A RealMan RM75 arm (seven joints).
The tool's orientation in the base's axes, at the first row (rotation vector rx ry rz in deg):
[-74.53, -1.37, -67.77]
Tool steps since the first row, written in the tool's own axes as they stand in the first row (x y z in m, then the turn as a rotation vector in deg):
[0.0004, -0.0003, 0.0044, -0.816, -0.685, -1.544]
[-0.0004, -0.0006, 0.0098, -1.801, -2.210, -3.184]
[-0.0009, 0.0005, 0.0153, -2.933, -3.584, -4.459]
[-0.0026, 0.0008, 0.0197, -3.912, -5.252, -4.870]
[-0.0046, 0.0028, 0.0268, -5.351, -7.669, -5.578]
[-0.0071, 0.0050, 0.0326, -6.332, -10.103, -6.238]
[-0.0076, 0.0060, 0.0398, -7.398, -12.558, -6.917]
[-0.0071, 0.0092, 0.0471, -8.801, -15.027, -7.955]
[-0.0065, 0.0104, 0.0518, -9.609, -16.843, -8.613]
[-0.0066, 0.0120, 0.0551, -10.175, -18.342, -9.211]
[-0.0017, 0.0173, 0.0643, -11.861, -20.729, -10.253]
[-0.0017, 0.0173, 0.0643, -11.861, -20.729, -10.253]
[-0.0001, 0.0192, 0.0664, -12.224, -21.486, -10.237]
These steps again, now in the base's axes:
[0.0025, 0.0030, 0.0020, -1.730, -0.482, -0.543]
[0.0051, 0.0076, 0.0036, -4.158, -0.768, -0.621]
[0.0087, 0.0118, 0.0045, -6.342, -0.719, -0.768]
[0.0107, 0.0161, 0.0048, -8.155, -0.076, -0.308]
[0.0152, 0.0222, 0.0046, -10.856, 0.786, 0.305]
[0.0189, 0.0277, 0.0036, -13.329, 1.389, 1.224]
[0.0235, 0.0332, 0.0051, -15.866, 2.037, 2.100]
[0.0301, 0.0376, 0.0056, -18.775, 2.641, 2.657]
[0.0339, 0.0405, 0.0068, -20.751, 3.019, 3.239]
[0.0368, 0.0427, 0.0067, -22.367, 3.224, 3.761]
[0.0480, 0.0453, 0.0091, -25.354, 3.994, 4.087]
[0.0480, 0.0453, 0.0091, -25.354, 3.994, 4.087]
[0.0512, 0.0455, 0.0095, -26.023, 4.382, 4.415]

